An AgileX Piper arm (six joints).
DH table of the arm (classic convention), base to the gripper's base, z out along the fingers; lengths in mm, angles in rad. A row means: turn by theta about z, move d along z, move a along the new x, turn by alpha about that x. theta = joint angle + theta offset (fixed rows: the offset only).
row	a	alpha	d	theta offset
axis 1	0.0	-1.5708	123.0	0.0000
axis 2	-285.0	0.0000	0.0	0.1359
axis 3	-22.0	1.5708	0.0	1.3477
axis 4	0.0	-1.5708	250.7	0.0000
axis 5	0.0	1.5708	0.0	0.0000
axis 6	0.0	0.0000	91.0	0.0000
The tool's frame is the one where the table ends.
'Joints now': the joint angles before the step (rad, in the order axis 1, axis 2, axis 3, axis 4, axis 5, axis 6). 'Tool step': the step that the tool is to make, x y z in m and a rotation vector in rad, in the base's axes. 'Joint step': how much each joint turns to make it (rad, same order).
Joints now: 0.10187 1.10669 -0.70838 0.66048 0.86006 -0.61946
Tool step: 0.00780 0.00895 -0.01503 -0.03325 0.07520 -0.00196
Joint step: 0.05963 0.06950 -0.00042 -0.05312 -0.03099 0.07865
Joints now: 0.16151 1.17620 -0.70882 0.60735 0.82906 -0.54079
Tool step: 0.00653 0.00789 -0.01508 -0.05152 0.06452 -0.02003
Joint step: 0.05810 0.06444 -0.00045 -0.07845 -0.03908 0.10803
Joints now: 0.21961 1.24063 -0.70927 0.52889 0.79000 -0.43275
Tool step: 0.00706 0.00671 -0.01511 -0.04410 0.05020 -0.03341
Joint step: 0.04474 0.06551 -0.00002 -0.06466 -0.04523 0.10160
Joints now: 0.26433 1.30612 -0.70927 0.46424 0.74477 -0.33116
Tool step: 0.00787 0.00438 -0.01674 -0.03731 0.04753 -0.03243
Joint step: 0.02466 0.07260 0.00001 -0.04389 -0.04106 0.07200
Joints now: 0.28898 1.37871 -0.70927 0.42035 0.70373 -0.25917
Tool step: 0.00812 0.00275 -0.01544 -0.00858 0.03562 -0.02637
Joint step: 0.00405 0.06922 -0.00055 0.00901 -0.03899 0.01319
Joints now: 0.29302 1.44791 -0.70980 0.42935 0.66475 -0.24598
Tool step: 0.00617 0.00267 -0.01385 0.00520 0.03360 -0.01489
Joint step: -0.00040 0.06133 -0.00057 0.03523 -0.02800 -0.01848
